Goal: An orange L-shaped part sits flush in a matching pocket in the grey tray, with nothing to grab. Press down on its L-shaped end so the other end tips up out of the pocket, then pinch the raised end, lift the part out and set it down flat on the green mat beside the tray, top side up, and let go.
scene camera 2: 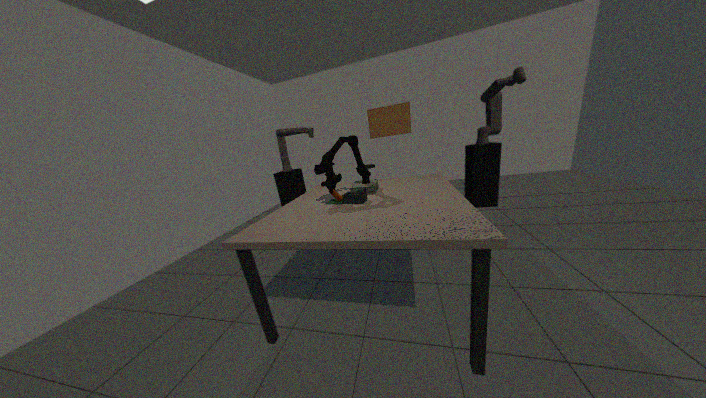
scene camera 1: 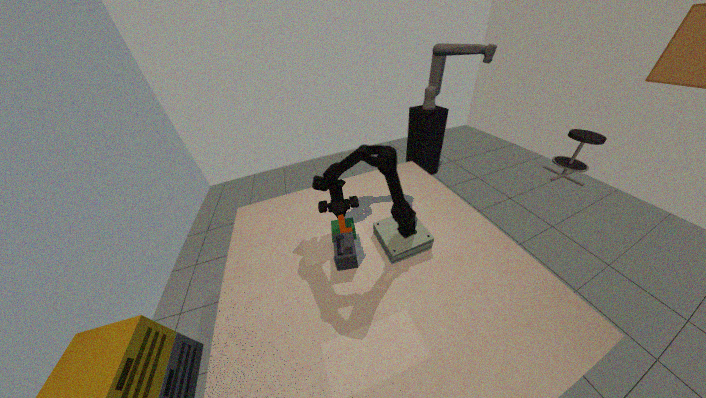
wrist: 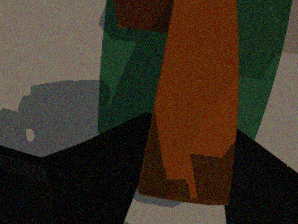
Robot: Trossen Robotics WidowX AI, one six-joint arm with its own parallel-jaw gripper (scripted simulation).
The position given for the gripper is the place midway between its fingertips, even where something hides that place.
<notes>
The gripper [wrist: 189, 130] holds an orange L-shaped part [wrist: 189, 157]. Also in view: a green mat [wrist: 131, 60].
</notes>
